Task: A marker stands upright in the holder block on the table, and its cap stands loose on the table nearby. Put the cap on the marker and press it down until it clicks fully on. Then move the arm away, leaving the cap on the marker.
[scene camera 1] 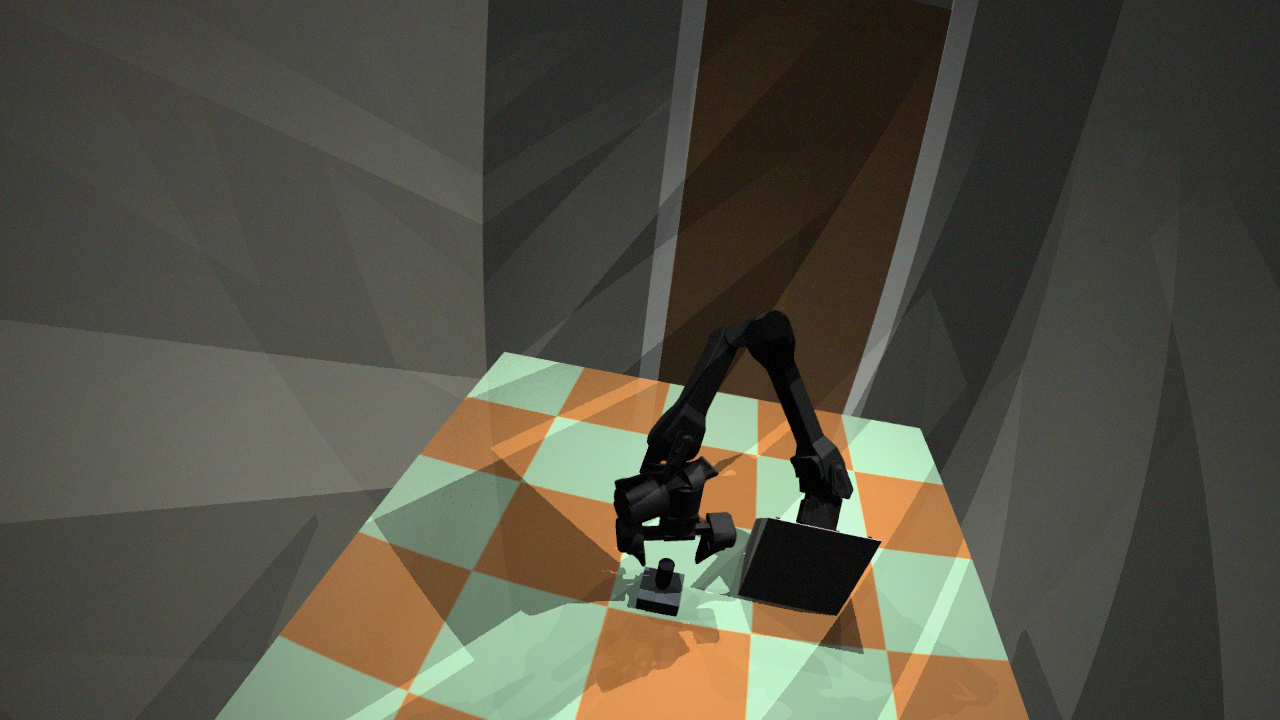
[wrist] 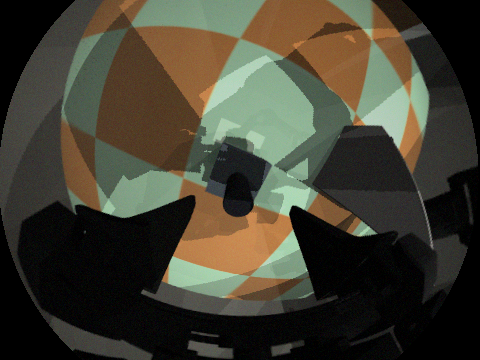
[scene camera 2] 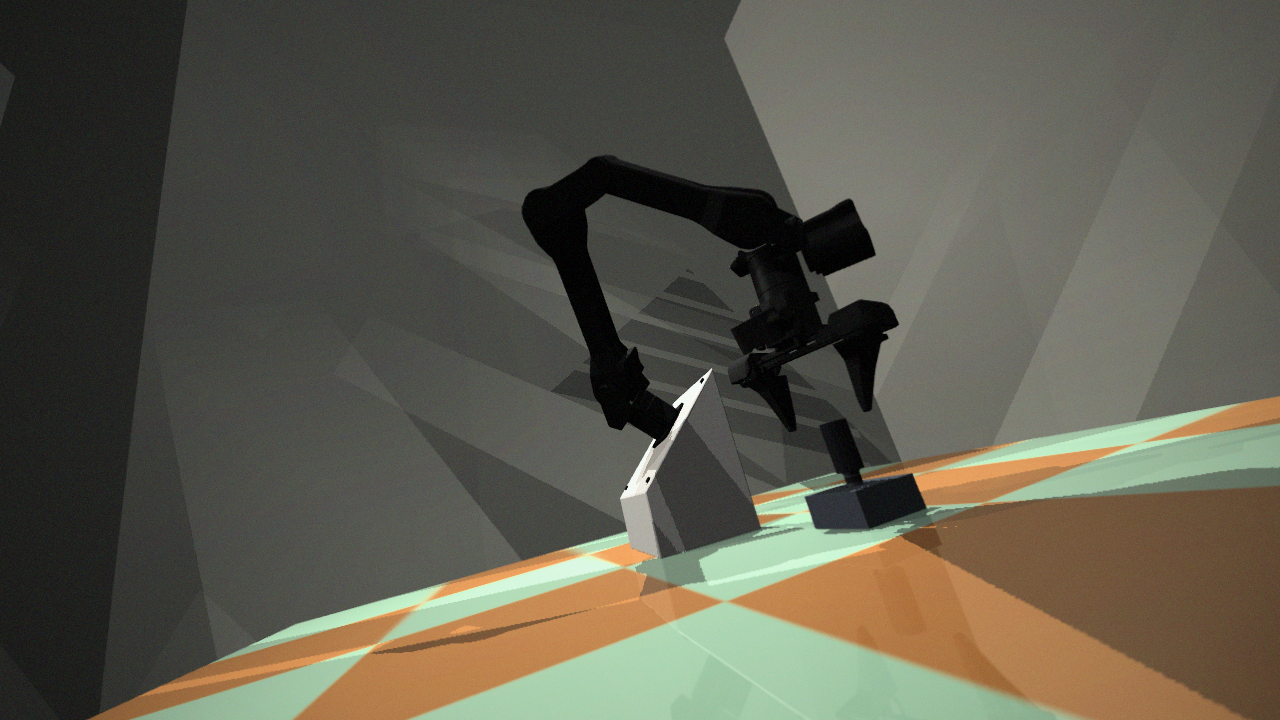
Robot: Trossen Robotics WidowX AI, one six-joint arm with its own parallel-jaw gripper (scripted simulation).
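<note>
Open and holding nothing, the gripper [scene camera 2: 827, 422] can be seen in scene camera 1 [scene camera 1: 670, 563] and in the wrist view [wrist: 244, 206] as well. A black marker cap [scene camera 2: 843, 451] is visible too, and the wrist view also shows the cap [wrist: 238, 201].
</note>
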